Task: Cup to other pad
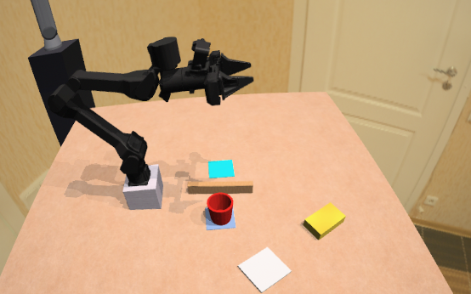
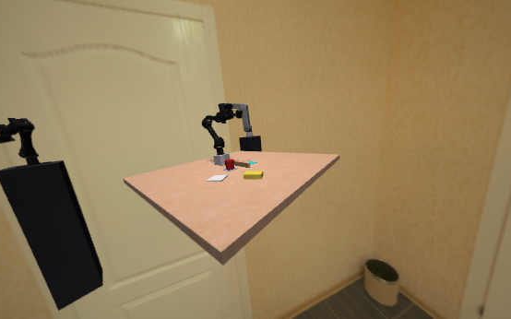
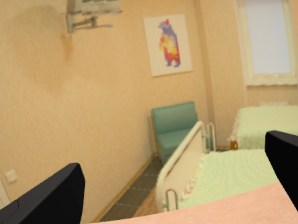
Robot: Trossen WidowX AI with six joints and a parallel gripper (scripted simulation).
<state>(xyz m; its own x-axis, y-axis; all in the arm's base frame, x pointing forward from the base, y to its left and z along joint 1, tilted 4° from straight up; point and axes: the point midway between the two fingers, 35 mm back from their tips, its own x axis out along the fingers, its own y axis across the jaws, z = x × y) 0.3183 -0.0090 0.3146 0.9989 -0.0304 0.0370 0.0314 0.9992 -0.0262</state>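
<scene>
Right now the red cup is 90 mm behind my gripper tip, 70 mm to the right of it and 390 mm below it. Round my gripper tip: green marble: 80 mm behind, 80 mm to the right, 410 mm below; then blue pad: 90 mm behind, 70 mm to the right, 440 mm below; then wooden bar: 90 mm behind, 40 mm to the left, 420 mm below.
</scene>
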